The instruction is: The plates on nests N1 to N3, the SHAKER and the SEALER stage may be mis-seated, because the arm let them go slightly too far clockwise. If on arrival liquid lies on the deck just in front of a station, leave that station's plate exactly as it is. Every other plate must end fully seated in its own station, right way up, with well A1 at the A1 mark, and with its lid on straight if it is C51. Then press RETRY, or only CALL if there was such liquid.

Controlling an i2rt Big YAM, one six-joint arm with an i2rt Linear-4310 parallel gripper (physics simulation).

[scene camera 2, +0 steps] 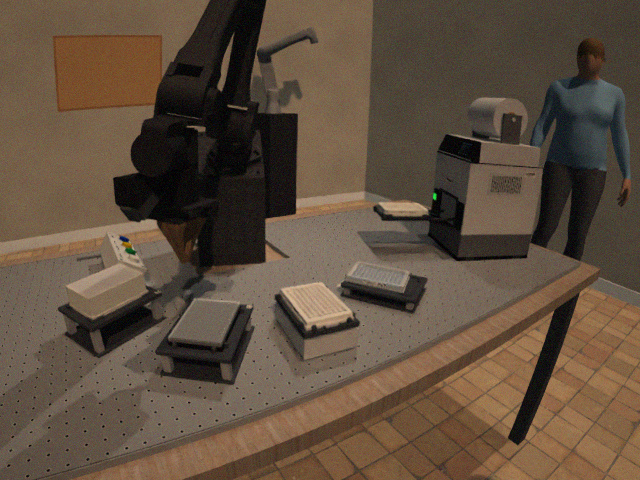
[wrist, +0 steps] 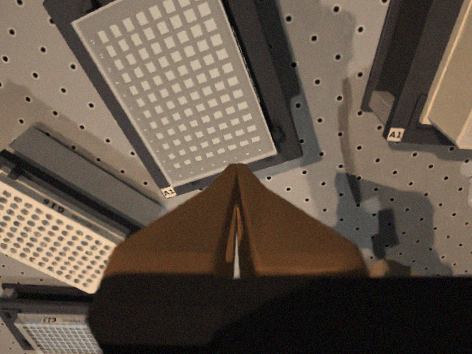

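Seen in the pictures: gripper, fingertip midpoint: (scene camera 2: 185, 262) (wrist: 236, 176); arm's base, link origin: (scene camera 2: 234, 157).
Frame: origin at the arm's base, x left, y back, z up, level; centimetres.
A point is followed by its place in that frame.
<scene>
My gripper (scene camera 2: 188, 262) @(x -30.4, y -30.8, z -10.3 cm) (wrist: 236, 176) @(x -30.4, y -30.8, z -10.3 cm) is shut and empty, above the deck beside a nest. That nest holds a grey plate (scene camera 2: 205, 321) @(x -30.0, y -34.8, z -19.4 cm) (wrist: 175, 90) @(x -29.5, y -34.7, z -19.4 cm); its A1 mark (wrist: 169, 192) @(x -20.0, y -33.1, z -21.1 cm) is at the near left corner in the wrist view. A tall cream plate (scene camera 2: 105, 290) @(x -41.7, y -20.4, z -15.9 cm) (wrist: 462, 100) @(x -35.7, y -19.0, z -16.8 cm) sits on another nest, and a pale blue-grey plate (scene camera 2: 378, 276) @(x 8.3, y -40.7, z -21.5 cm) (wrist: 65, 335) @(x 8.7, y -40.8, z -21.7 cm) on a third. A cream plate (scene camera 2: 317, 304) @(x -12.9, y -43.1, z -19.1 cm) (wrist: 50, 230) @(x -14.1, y -41.8, z -19.0 cm) is on the shaker (scene camera 2: 338, 345) @(x -13.7, y -48.9, z -24.3 cm). Another plate (scene camera 2: 401, 208) @(x 34.3, y -28.9, z -13.4 cm) lies on the extended sealer stage (scene camera 2: 405, 217) @(x 32.8, y -31.4, z -15.1 cm). Exact seating is unclear. Pale glossy patches (scene camera 2: 173, 308) @(x -27.8, y -16.8, z -25.9 cm) show between the two left nests; whether they are liquid is unclear.
The button panel (scene camera 2: 124, 253) @(x -30.8, y 1.9, z -18.8 cm) stands behind the tall cream plate, with blue, yellow and green buttons. The sealer (scene camera 2: 488, 201) @(x 46.1, y -49.5, z -8.7 cm) stands at the back right with a green light. A person (scene camera 2: 578, 129) stands behind it. The wooden table edge (scene camera 2: 330, 403) @(x -22.6, y -55.5, z -27.2 cm) runs along the front.
</scene>
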